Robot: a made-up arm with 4 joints.
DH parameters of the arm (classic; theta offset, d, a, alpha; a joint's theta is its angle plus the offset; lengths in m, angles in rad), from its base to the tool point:
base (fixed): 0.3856 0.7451 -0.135 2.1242
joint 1: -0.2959 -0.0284 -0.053 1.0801
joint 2: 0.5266 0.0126 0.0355 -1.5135
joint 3: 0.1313 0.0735 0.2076 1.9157
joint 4: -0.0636 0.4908 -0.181 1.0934
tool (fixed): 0.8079 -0.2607 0 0
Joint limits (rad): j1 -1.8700..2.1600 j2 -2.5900..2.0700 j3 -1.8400..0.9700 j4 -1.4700..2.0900
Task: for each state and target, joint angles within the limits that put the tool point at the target. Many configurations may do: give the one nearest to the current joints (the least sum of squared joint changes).
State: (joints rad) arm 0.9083 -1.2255 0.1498 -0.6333
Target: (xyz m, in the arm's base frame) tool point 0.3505 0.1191 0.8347
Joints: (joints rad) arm 1.1365 -1.2872 0.5393 -0.4122
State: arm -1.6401 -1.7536 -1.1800 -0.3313
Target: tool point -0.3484 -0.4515 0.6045
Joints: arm -1.6987 -1.9560 -0.7652 -0.3460
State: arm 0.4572 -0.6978 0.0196 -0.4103
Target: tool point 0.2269 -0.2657 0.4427
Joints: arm 0.6231 -0.1004 0.3040 -0.4624
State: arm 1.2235 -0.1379 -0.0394 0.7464
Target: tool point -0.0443 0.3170 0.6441
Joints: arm 1.6316 0.5875 -1.1253 0.7567
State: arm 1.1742 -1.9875 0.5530 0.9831
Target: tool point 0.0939 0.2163 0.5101
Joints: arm 1.1910 -2.0973 0.4470 0.6336
